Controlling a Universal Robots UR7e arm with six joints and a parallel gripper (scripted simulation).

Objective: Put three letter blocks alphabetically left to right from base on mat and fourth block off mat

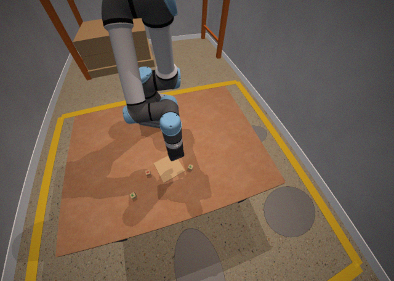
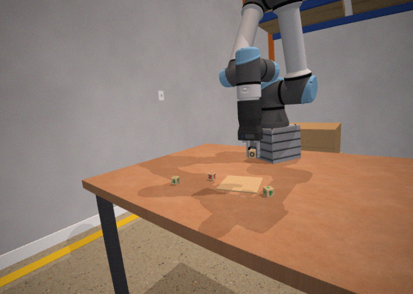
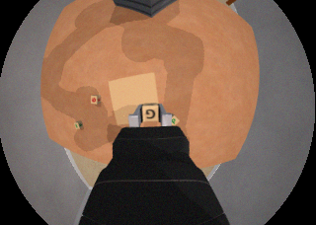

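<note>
My hand is 12 cm above the tan mat, 5 cm to the left of it and 1 cm short of it.
</note>
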